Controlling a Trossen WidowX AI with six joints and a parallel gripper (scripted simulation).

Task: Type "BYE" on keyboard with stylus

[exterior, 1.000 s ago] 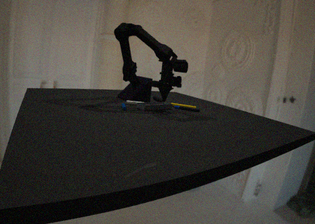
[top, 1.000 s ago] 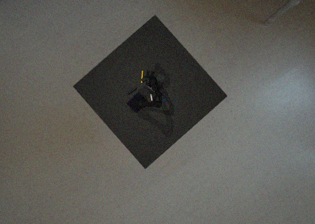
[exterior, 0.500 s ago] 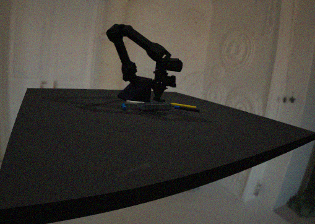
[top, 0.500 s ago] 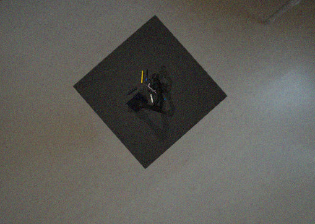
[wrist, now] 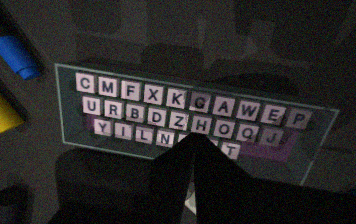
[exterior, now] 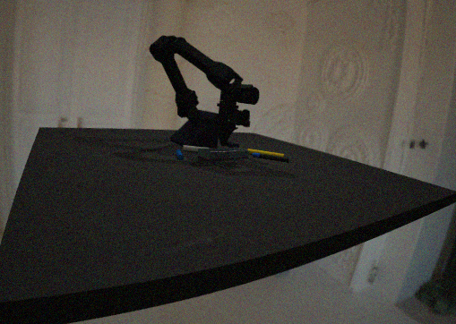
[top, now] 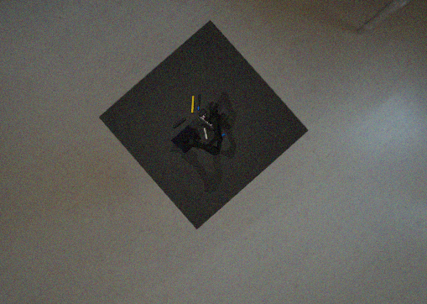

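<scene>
The blue stylus lies 150 mm to the right of my gripper tip, 40 mm behind it and 30 mm below it. Round my gripper tip: dark pen (210 mm behind, 160 mm to the left, 30 mm below); then yellow stick (210 mm to the left, 30 mm below, 20 mm behind); then white stick (90 mm behind, 60 mm to the right, 30 mm below).
</scene>
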